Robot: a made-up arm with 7 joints.
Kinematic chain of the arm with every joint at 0, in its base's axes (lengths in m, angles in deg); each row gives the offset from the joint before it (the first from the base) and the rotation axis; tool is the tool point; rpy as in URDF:
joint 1: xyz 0 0 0.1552 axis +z
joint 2: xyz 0 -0.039 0.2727 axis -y
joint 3: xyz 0 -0.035 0.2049 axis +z
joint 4: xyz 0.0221 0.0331 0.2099 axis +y
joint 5: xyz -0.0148 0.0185 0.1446 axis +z
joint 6: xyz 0 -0.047 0.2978 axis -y
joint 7: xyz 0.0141 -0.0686 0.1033 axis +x
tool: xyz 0 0 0 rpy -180 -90 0
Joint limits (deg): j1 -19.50..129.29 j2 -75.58..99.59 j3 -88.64..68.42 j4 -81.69..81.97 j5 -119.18..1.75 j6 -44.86..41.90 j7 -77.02..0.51
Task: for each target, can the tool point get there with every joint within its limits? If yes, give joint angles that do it. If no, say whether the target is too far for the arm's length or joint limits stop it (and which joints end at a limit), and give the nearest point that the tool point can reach.
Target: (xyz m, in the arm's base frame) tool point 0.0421 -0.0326 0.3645
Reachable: no: joint limits stop it (at a limit: joint 1, joint 4, joint 6) | nearest point -0.0317 -0.4191 0.0561 | short by 0.500 m
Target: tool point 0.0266 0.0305 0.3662
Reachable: no: joint limits stop it (at a limit: joint 1, joint 2, joint 4, joint 5, joint 6) | nearest point -0.1499 0.4379 0.1281 | short by 0.504 m
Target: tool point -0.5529 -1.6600 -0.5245
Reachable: no: too far | nearest point -0.2817 -0.8456 0.0608 | short by 1.039 m
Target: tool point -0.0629 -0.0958 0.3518
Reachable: no: joint limits stop it (at a limit: joint 2, joint 4, joint 6) | nearest point -0.2717 -0.4138 0.1949 | short by 0.412 m
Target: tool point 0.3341 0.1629 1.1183
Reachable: yes | joints 2.53 -59.39 -35.84 -62.41 -16.85 -6.12 -46.89
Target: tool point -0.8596 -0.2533 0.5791
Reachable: yes | joints 15.65 61.26 -22.83 -30.18 -10.42 18.33 -55.90
